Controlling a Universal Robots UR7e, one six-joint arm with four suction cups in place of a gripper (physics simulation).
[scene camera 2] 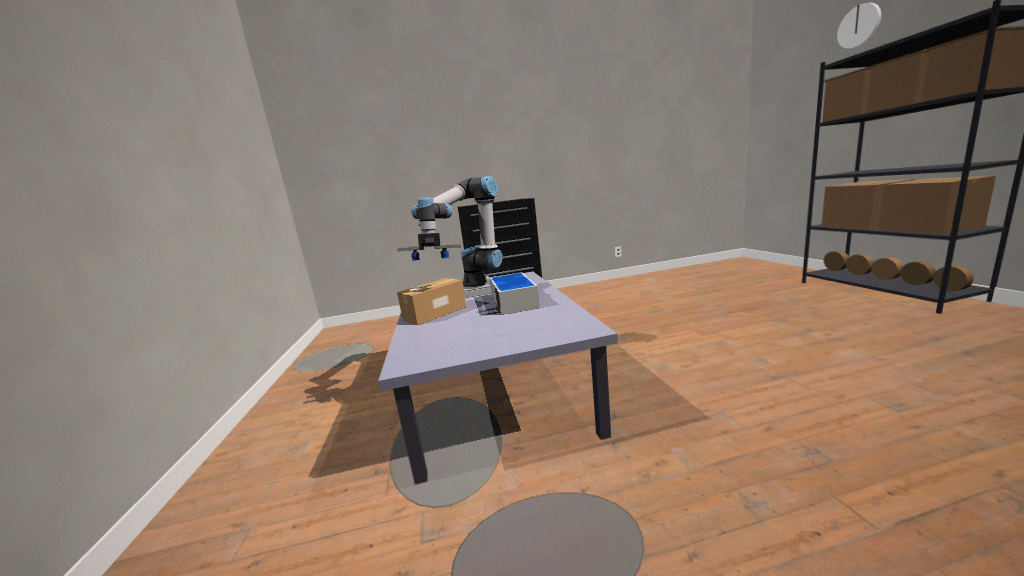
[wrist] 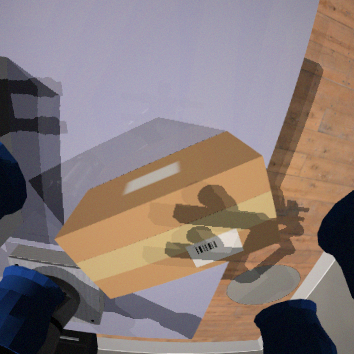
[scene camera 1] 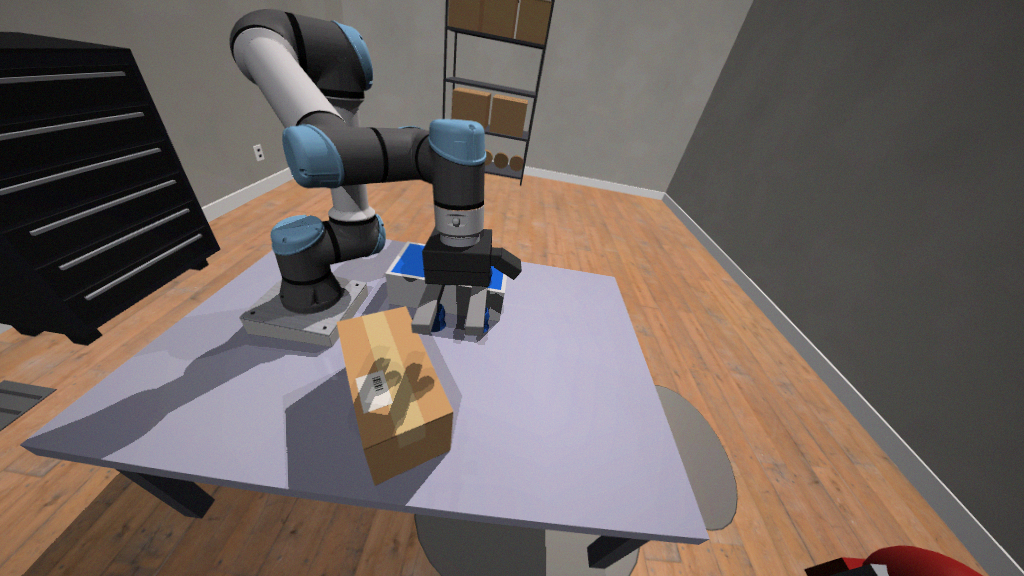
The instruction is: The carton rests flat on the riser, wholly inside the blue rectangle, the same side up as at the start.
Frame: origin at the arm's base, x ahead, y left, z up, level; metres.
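Where they show: hand, its tool point: (scene camera 2: pixel 430 258) (wrist: pixel 166 269) (scene camera 1: pixel 461 301); arm's base, origin of its link: (scene camera 2: pixel 475 283) (scene camera 1: pixel 312 295).
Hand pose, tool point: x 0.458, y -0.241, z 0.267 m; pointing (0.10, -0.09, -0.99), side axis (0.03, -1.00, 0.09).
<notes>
Things, the pixels of their centre, and the offset from my tool point. Level surfaces: height alone.
- brown carton, middle of its body: (wrist: pixel 169 212) (scene camera 1: pixel 391 384) (scene camera 2: pixel 432 299) dx -0.135, dy -0.029, dz -0.244 m
- light grey riser, middle of its body: (scene camera 1: pixel 451 279) (scene camera 2: pixel 512 291) dx -0.083, dy +0.405, dz -0.262 m
- blue rectangle, middle of its body: (scene camera 1: pixel 452 265) (scene camera 2: pixel 511 281) dx -0.083, dy +0.405, dz -0.202 m
- table, height of its surface: dz -0.322 m
The brown carton (scene camera 1: pixel 395 383) (scene camera 2: pixel 431 300) (wrist: pixel 150 220) rests on the table, turned at an angle. Its taped face with the barcode label is on top; a plain white label shows on one side. The light grey riser (scene camera 1: pixel 397 292) (scene camera 2: pixel 517 300) stands apart from it, with the blue rectangle (scene camera 1: pixel 408 260) (scene camera 2: pixel 512 281) on its top. In scene camera 1 the gripper partly hides both. My suction gripper (scene camera 1: pixel 461 320) (scene camera 2: pixel 429 254) is open and holds nothing. Its cups hang above the carton with a clear gap, and its shadow falls on the carton's top.
The table (scene camera 1: pixel 558 408) (scene camera 2: pixel 501 343) bears the carton, the riser and the arm's base plate (scene camera 1: pixel 282 328). The carton is near one table edge. The base plate (wrist: pixel 55 272) also shows beside the carton in the wrist view. A black drawer cabinet (scene camera 1: pixel 71 168) stands beyond the table.
</notes>
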